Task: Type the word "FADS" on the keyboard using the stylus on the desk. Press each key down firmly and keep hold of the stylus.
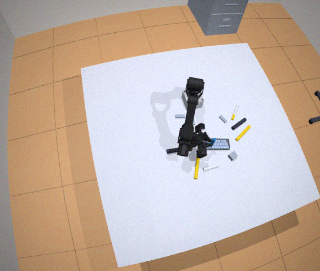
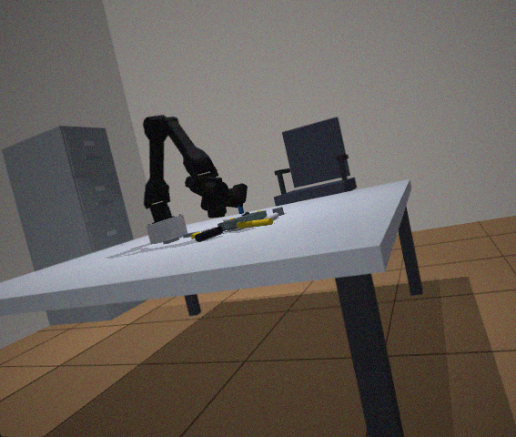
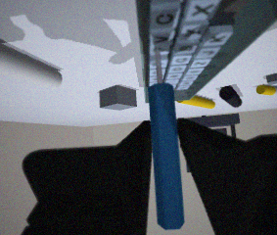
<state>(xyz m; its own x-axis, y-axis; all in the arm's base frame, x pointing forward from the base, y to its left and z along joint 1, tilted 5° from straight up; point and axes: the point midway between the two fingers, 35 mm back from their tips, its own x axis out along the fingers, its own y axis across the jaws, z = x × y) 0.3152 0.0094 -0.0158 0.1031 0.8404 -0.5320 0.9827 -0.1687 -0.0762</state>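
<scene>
My gripper tip is 13 cm to the right of the grey block, 8 cm short of it and 5 cm above it. Round my gripper tip: blue stylus: 1 cm below; then white stick: 12 cm ahead, 6 cm below, 2 cm to the right; then grey stylus tip: 5 cm below.
</scene>
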